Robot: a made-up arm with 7 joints.
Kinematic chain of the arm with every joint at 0, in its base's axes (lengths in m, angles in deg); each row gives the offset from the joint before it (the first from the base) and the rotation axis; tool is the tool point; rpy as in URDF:
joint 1: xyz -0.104 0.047 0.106 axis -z
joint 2: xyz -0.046 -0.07 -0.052 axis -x
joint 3: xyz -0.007 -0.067 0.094 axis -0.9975 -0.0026 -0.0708
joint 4: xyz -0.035 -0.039 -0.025 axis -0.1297 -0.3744 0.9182
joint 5: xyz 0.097 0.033 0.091 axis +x
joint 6: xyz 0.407 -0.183 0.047 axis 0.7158 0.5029 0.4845
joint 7: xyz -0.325 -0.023 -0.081 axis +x
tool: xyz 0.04 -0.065 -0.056 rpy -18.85 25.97 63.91
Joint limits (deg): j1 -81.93..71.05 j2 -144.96..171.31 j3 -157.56..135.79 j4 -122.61..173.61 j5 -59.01..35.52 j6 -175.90..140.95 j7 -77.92..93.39
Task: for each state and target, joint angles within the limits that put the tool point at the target. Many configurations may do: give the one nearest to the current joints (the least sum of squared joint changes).
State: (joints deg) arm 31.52 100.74 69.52 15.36 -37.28 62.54 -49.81
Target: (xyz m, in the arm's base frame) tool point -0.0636 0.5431 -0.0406
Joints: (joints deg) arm -10.28 101.84 67.50 -11.17 -29.86 62.46 -47.37
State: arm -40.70 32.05 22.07 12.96 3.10 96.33 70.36
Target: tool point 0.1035 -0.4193 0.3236
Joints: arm -15.00 12.29 9.72 -11.48 14.50 100.44 67.93
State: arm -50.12 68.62 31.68 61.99 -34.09 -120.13 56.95
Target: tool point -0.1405 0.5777 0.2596
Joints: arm -49.00 66.53 20.33 41.30 -46.58 -135.80 66.76
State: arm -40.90 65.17 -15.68 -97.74 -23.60 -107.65 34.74
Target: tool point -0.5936 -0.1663 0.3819
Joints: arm -16.26 83.85 -5.56 -114.06 -25.45 -99.38 25.37
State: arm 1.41 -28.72 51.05 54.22 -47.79 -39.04 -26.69
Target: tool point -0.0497 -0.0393 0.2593
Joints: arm 28.12 -51.24 60.91 83.93 -23.35 -43.49 -53.96
